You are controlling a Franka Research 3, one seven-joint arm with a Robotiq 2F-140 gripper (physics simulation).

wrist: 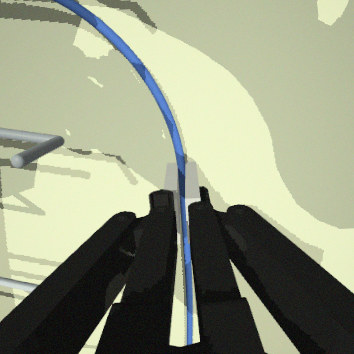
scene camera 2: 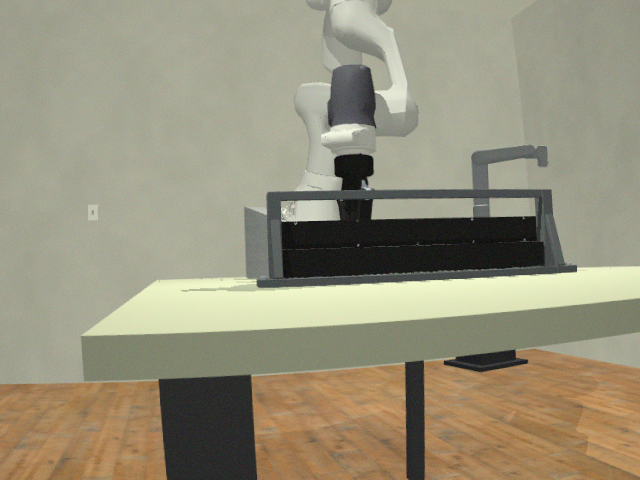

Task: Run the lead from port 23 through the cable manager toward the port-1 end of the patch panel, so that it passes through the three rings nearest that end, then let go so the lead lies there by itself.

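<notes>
The blue lead [wrist: 160, 97] curves from the upper left of the wrist view down to the fingertips and on between the fingers. My gripper [scene camera 2: 355, 209] [wrist: 182, 178] is shut on the lead, with a light grey pad on each side of it. In the scene view the fingers reach down behind the black panels [scene camera 2: 413, 232], which hide the fingertips and the lead. A grey metal ring [wrist: 40, 151] of the cable manager shows partly, left of the fingertips and apart from the lead. Another grey rod [wrist: 17, 284] shows at the lower left. Port numbers cannot be read.
A dark grey frame [scene camera 2: 413, 194] holds the panels on the pale table [scene camera 2: 217, 310]; its top bar crosses in front of the gripper. A grey box [scene camera 2: 254, 242] stands behind the frame's left end. A grey arm-like shape [scene camera 2: 480, 180] stands behind its right part.
</notes>
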